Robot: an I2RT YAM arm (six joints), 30 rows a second.
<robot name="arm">
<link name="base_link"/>
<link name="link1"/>
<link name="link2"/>
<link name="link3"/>
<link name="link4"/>
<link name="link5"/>
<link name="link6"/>
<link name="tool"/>
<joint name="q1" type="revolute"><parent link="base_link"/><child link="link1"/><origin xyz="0 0 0.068"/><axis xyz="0 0 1"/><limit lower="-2.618" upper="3.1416"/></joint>
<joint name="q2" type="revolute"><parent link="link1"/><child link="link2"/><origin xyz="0.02 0.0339 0.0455"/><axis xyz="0 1 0"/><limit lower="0" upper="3.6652"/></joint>
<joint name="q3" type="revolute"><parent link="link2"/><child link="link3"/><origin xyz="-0.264 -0.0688 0"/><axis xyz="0 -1 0"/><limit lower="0" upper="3.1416"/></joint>
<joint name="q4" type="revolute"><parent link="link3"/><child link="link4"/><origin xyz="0.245 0.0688 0.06"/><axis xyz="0 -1 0"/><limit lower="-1.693" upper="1.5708"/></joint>
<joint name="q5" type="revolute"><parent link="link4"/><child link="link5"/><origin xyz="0.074 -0.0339 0.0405"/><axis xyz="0 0 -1"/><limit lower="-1.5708" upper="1.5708"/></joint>
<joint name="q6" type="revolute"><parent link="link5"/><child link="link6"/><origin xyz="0.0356 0 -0.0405"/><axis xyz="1 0 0"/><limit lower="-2.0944" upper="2.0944"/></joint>
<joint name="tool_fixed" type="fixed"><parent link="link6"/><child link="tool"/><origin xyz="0 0 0" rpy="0 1.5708 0"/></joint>
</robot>
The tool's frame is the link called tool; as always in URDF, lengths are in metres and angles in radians.
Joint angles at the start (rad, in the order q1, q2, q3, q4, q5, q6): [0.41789 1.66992 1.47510 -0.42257 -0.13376 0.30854]
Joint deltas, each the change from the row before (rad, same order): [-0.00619 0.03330 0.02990 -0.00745 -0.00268 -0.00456]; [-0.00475 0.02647 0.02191 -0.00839 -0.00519 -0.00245]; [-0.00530 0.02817 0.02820 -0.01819 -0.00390 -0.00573]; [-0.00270 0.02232 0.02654 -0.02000 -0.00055 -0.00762]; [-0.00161 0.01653 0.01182 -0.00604 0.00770 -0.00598]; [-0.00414 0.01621 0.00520 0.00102 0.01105 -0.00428]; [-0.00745 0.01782 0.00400 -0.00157 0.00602 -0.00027]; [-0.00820 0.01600 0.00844 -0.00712 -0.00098 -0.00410]
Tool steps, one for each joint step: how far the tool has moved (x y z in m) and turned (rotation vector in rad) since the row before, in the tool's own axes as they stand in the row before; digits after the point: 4 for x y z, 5 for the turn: [-0.0033 -0.0025 0.0078 0.00533 0.00908 0.00048]; [-0.0017 -0.0022 0.0066 0.00240 0.01228 0.00213]; [-0.0022 -0.0024 0.0063 0.00546 0.01664 0.00004]; [-0.0022 -0.0012 0.0044 0.00593 0.01427 -0.00367]; [-0.0003 -0.0016 0.0045 0.01154 0.00756 -0.00345]; [0.0004 -0.0031 0.0054 0.01633 0.00524 -0.00034]; [0.0010 -0.0046 0.0061 0.01528 0.01090 0.00642]; [0.0001 -0.0042 0.0046 0.00878 0.01198 0.00304]
